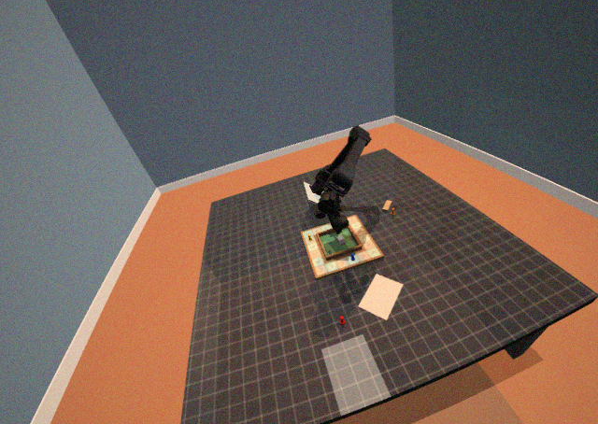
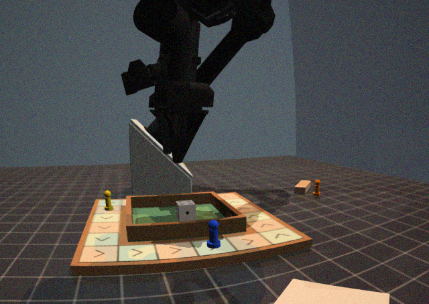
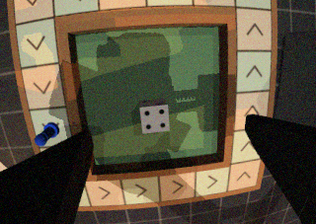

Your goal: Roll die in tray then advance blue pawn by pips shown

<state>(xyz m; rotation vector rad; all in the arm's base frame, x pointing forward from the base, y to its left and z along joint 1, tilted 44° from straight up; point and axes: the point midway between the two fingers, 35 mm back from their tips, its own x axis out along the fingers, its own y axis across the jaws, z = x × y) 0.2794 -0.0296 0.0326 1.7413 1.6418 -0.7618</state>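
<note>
My gripper tip is 12 cm short of the blue pawn, 3 cm to the right of it and 8 cm above it. From my gripper tip the other things lie so: die (2 cm to the left, 8 cm below); yellow pawn (7 cm behind, 11 cm to the right, 8 cm below); green tray (10 cm below).
</note>
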